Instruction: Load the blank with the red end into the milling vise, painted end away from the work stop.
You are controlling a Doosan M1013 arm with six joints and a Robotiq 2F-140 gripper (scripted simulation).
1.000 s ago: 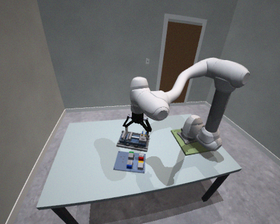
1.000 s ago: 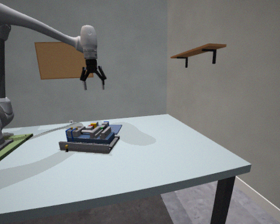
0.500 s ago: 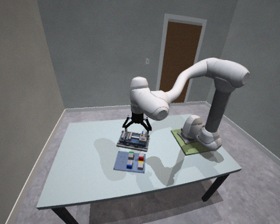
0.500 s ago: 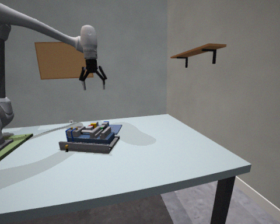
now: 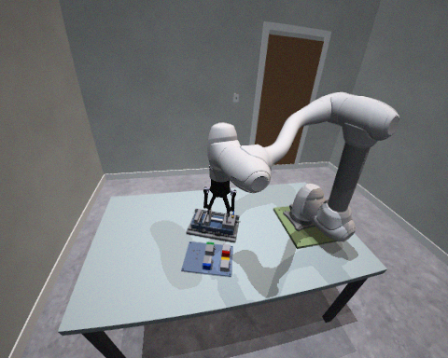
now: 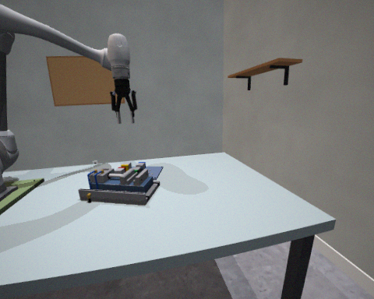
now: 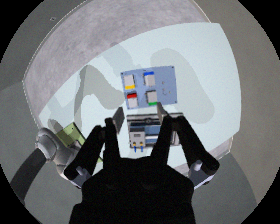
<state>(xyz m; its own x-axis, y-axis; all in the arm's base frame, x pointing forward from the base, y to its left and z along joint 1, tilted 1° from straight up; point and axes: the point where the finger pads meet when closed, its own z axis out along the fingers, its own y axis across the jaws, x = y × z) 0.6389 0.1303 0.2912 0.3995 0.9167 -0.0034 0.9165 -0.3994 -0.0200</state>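
Right now my hand is 29 cm above the red-ended blank, 6 cm past it and 2 cm to the left of it. Also, from my hand: blue-ended blank: 29 cm below, 6 cm ahead, 2 cm to the left; then green-ended blank: 29 cm below, 6 cm to the right, 2 cm ahead; then yellow-ended blank: 29 cm below, 6 cm to the left, 3 cm behind.
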